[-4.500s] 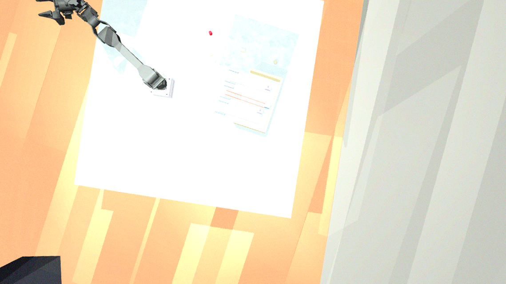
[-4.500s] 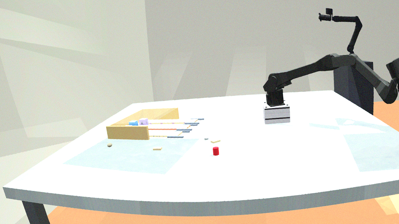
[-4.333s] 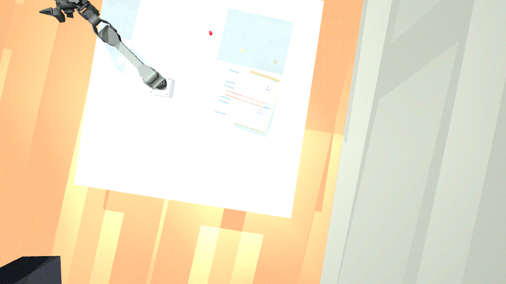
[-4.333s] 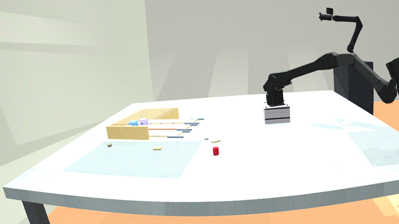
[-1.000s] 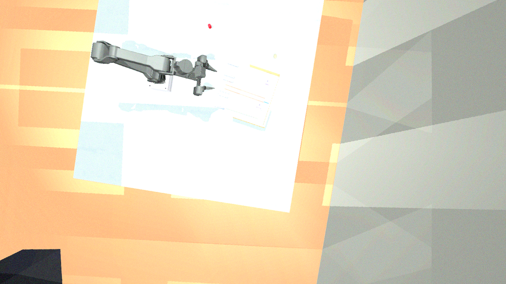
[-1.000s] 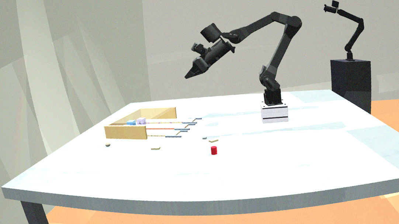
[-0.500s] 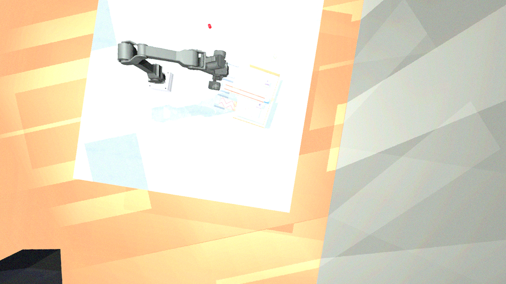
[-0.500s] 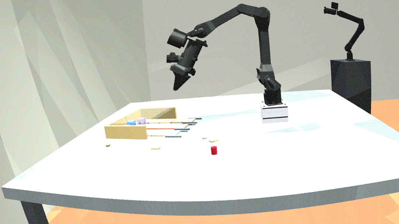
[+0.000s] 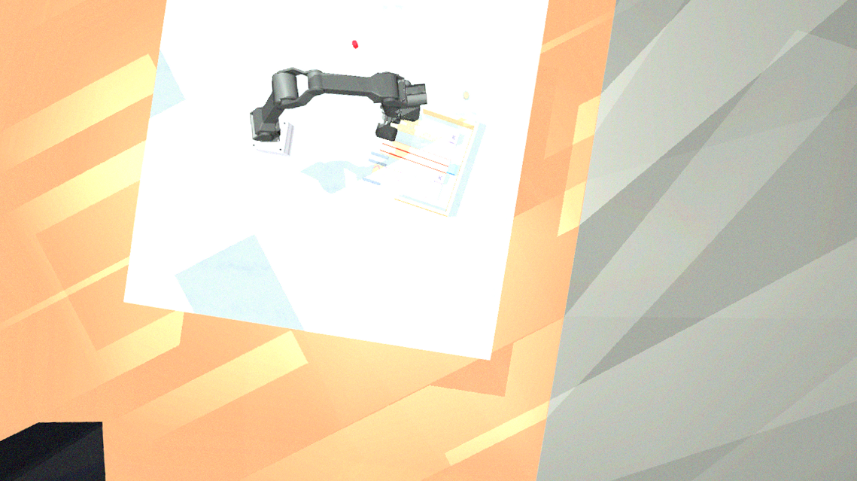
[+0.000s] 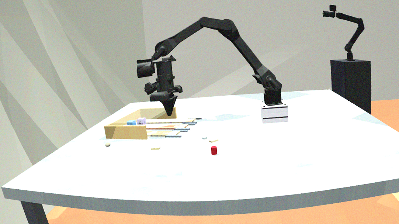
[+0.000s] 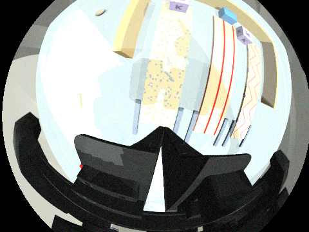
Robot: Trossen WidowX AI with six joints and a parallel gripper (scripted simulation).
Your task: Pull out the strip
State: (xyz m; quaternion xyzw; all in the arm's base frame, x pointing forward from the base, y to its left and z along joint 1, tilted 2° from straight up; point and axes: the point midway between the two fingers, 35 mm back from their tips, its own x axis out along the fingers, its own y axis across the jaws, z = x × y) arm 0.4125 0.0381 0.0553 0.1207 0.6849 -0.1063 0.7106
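Now: the grey disc 12 cm behind my gripper tip, 10 cm to the left of it and 7 cm below it. The rest, counted from my gripper tip: cream dotted strip (9 cm ahead, 3 cm to the right, 7 cm below); then red cylinder (14 cm behind, 27 cm to the left, 6 cm below).
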